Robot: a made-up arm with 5 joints.
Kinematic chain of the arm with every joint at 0, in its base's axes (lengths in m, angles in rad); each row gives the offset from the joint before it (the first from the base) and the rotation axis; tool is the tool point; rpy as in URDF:
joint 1: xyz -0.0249 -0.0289 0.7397 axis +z
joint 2: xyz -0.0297 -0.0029 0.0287 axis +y
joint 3: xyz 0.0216 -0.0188 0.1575 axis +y
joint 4: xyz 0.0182 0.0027 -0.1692 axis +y
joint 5: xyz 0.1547 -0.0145 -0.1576 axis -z
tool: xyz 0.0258 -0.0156 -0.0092 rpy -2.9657 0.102 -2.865
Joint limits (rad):
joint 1: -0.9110..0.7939
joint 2: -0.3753..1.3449
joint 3: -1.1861..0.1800
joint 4: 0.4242..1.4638
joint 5: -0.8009..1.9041
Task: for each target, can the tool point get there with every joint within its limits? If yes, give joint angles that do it. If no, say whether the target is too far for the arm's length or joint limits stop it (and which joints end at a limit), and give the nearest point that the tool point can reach.
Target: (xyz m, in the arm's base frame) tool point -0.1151 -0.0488 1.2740
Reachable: no: joint limits stop it (at a limit: joint 2, joint 3, joint 4, joint 5) | nearest point -0.2221 -0.0724 0.9015 | short by 0.388 m
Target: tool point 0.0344 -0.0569 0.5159
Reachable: yes | joints 0.3553 -0.0839 -0.0036 0.7761 -0.0840
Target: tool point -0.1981 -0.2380 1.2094
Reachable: no: joint limits stop it (at a limit: joint 2, joint 3, joint 4) | nearest point -0.1674 -0.2009 0.8985 | short by 0.315 m
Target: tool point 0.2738 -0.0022 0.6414
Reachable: yes | joints 0.2963 0.2028 -1.0228 0.8772 1.3900
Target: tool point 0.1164 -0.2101 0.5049
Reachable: yes | joints -0.6281 0.6801 -0.9886 0.7559 1.0771
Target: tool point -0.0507 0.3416 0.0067
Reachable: no: too far | nearest point 0.1130 0.0746 0.3696 | short by 0.479 m
